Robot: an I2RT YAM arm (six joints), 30 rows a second.
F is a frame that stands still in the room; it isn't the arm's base.
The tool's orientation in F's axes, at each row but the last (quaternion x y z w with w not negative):
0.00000, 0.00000, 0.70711, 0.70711
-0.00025, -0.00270, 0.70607, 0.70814
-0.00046, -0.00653, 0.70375, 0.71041
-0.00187, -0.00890, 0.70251, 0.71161
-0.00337, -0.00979, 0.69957, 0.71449
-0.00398, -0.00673, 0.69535, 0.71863
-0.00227, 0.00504, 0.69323, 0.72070
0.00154, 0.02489, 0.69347, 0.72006
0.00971, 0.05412, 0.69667, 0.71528
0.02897, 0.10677, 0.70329, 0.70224
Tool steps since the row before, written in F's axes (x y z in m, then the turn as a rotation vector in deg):
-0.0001, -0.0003, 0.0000, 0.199, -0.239, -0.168
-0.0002, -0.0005, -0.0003, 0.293, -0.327, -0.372
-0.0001, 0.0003, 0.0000, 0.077, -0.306, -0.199
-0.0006, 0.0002, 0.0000, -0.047, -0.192, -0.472
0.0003, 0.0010, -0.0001, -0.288, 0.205, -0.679
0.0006, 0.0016, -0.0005, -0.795, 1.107, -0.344
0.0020, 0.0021, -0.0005, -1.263, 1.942, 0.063
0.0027, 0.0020, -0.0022, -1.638, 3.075, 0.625
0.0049, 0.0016, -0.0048, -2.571, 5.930, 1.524
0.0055, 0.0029, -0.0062, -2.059, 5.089, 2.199
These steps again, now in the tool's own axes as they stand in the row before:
-0.0003, 0.0001, 0.0000, -0.239, -0.199, -0.168
-0.0005, 0.0002, -0.0003, -0.327, -0.292, -0.372
0.0003, 0.0001, 0.0000, -0.307, -0.078, -0.197
0.0002, 0.0006, 0.0000, -0.197, 0.052, -0.469
0.0010, -0.0003, -0.0001, 0.193, 0.305, -0.675
0.0016, -0.0005, -0.0005, 1.079, 0.836, -0.336
0.0022, -0.0019, -0.0005, 1.891, 1.338, 0.078
0.0022, -0.0027, -0.0020, 2.990, 1.776, 0.661
0.0020, -0.0053, -0.0042, 5.759, 2.868, 1.646
0.0035, -0.0066, -0.0047, 4.843, 2.487, 2.310

